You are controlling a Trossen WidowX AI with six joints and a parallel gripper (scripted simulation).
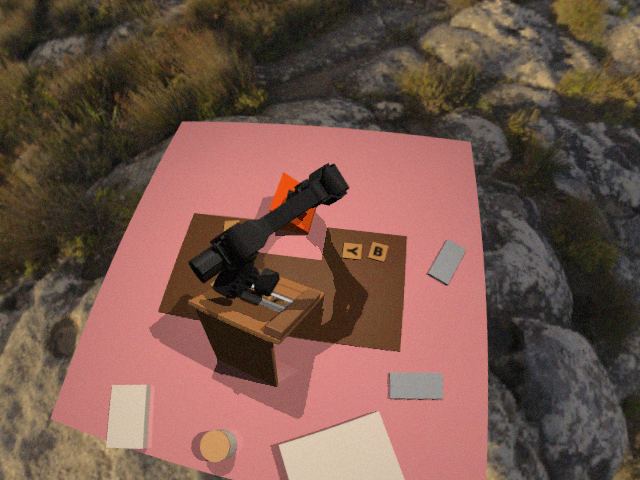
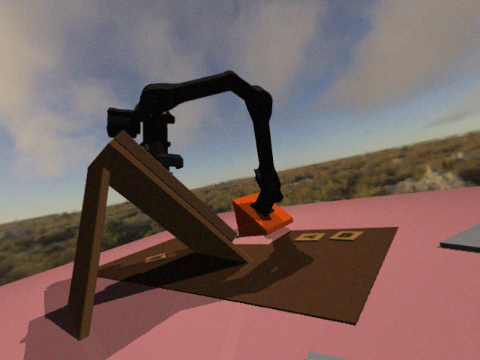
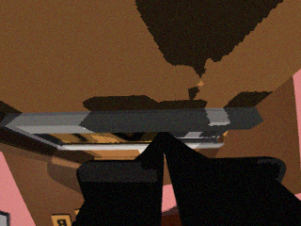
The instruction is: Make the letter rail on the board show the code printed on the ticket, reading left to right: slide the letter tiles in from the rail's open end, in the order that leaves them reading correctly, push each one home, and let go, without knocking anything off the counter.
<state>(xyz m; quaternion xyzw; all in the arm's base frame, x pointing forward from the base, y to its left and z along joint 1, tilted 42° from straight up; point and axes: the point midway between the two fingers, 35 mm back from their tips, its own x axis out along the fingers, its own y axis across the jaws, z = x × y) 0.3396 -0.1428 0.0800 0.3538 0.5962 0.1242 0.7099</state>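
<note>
Right now my gripper tip is 80 mm above the white ticket, 50 mm past it and 10 mm to the right of it. The rest, counted from my gripper tip: brown mat (160 mm below, 150 mm behind, 50 mm to the left); then white block (400 mm ahead, 320 mm to the right, 150 mm below).
</note>
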